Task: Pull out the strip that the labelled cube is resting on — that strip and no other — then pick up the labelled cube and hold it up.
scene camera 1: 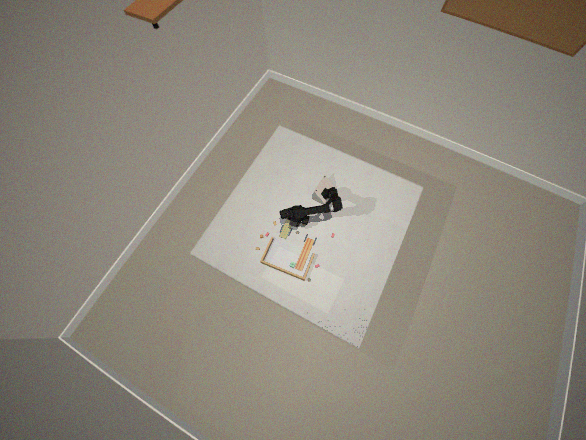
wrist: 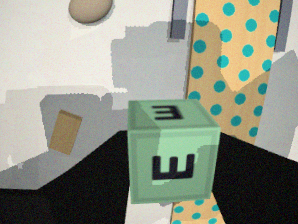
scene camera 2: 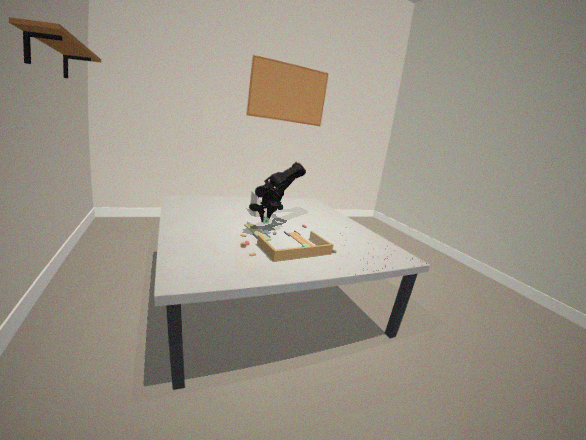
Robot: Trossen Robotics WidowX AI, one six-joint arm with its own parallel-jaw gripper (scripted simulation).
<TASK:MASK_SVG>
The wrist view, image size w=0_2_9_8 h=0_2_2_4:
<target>my gripper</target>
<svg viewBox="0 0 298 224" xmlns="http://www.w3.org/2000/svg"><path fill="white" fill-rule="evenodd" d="M220 132L212 193L217 200L217 206L221 210L221 216L225 220L225 224L298 224L298 161L286 159L286 157L281 155L275 155L275 153L269 152L267 149L258 148L257 145L235 139L235 137ZM128 129L114 133L113 136L104 141L104 144L94 149L90 155L85 156L84 159L73 165L72 169L68 169L63 175L55 177L55 180L49 181L48 184L41 186L40 189L0 189L0 224L125 224L129 192Z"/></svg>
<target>strip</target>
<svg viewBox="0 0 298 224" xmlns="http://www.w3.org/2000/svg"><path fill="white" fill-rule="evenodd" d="M225 220L221 216L221 210L217 206L217 200L214 198L213 193L210 193L210 200L177 201L172 204L170 224L225 224ZM193 0L192 31L190 31L192 41L190 41L185 100L200 101L202 107L208 109L210 115L216 119L216 123L220 125L222 133L254 145L255 139L257 139L263 103L265 103L267 83L269 83L271 59L273 59L275 36L277 36L279 4L281 3L279 3L279 0Z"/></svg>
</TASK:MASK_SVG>
